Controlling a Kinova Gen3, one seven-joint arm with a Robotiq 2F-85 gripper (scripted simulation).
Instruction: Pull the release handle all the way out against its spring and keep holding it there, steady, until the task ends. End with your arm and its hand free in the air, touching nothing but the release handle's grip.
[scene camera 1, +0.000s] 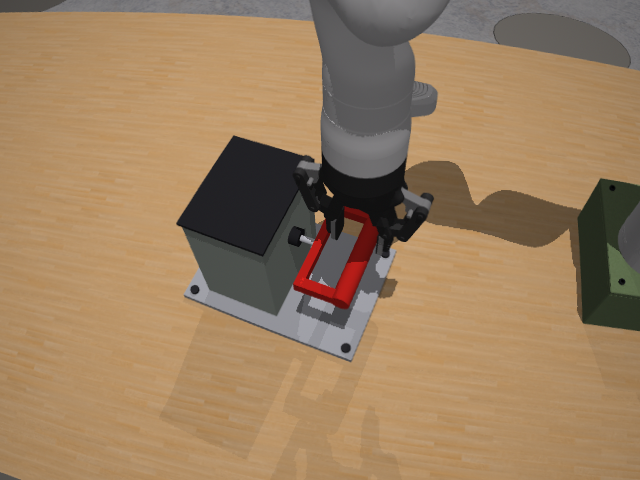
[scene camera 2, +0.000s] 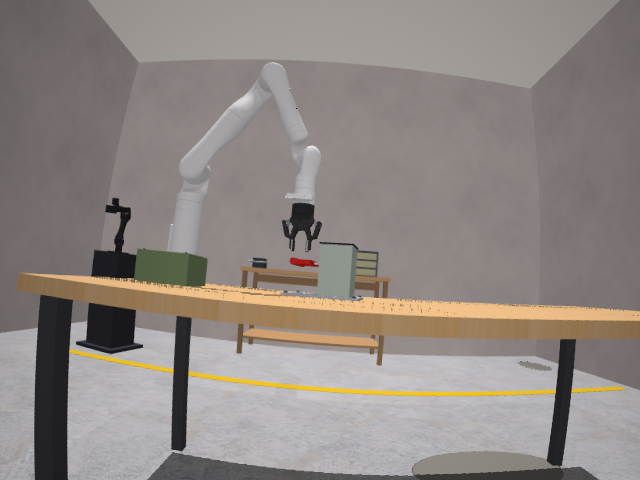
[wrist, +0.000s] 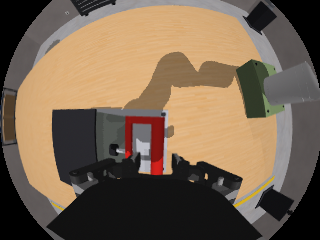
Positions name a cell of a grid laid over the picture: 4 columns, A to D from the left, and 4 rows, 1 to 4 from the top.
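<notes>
Scene camera 1: my gripper (scene camera 1: C3), a grey baseplate (scene camera 1: B3). Scene camera 2: my gripper (scene camera 2: B3). Wrist view: my gripper (wrist: B3), the grey baseplate (wrist: B3).
</notes>
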